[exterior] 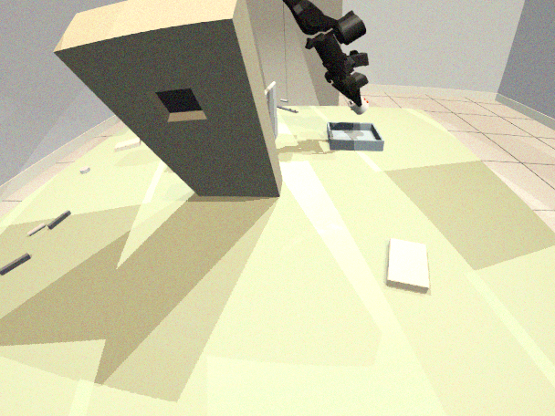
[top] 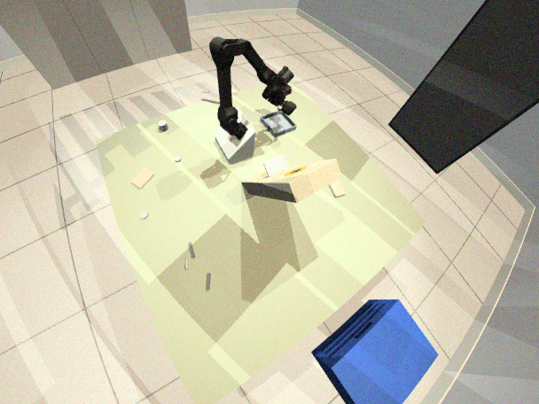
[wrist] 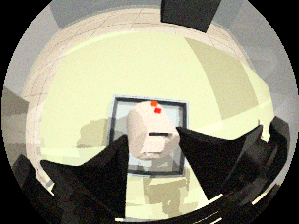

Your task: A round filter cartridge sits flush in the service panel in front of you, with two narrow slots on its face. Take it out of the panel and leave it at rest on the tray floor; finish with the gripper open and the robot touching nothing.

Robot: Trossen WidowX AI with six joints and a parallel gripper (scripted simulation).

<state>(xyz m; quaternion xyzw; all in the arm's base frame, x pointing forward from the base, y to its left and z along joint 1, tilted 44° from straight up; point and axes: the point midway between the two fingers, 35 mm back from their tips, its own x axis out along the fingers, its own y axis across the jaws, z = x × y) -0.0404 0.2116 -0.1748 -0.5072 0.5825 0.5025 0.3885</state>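
Now: the blue-grey tray 100 mm below my gripper tip. From my gripper tip the other things lie so: round filter cartridge (right at my gripper tip).
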